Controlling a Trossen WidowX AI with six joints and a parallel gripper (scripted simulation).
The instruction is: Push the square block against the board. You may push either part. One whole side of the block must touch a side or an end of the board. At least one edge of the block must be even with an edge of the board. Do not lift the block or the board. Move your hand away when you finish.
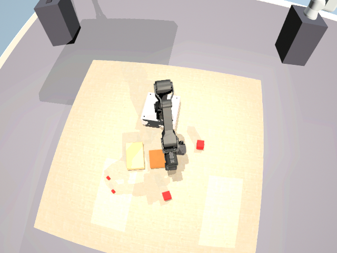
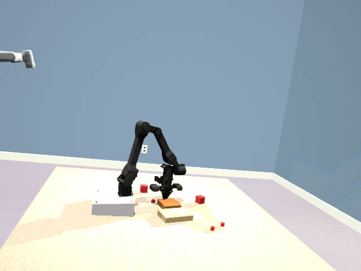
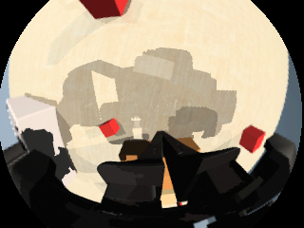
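Now: the square block 10 mm ahead of my gripper tip, 60 mm to the right of it and 10 mm above it. Round my gripper tip: pale cream board: 10 mm behind, 200 mm to the right, 10 mm above.
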